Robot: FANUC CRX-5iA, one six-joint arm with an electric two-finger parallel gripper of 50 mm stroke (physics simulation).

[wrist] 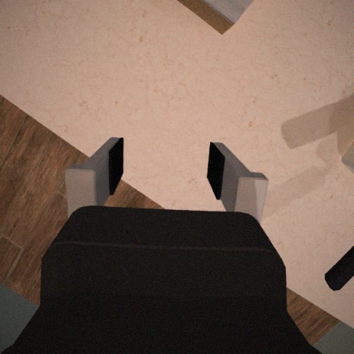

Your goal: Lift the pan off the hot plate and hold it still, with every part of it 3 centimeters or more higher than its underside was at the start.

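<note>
My gripper (165,157) is open, with its two fingers wide apart and no object between them. The black end of the pan's handle (341,272) shows at the right edge of the wrist view, to the right of and below the right finger, apart from it. The rest of the pan is out of the frame. A small pale corner, apparently of the hot plate (350,158), shows at the right edge. How the pan rests on it cannot be seen.
A block with a grey top and a brown side (220,15) is cut off by the top edge. Shadows fall on the pale speckled table top (165,80) at the right. Its edge runs diagonally, with brown wood floor (30,165) beyond and grey-green areas at the lower corners.
</note>
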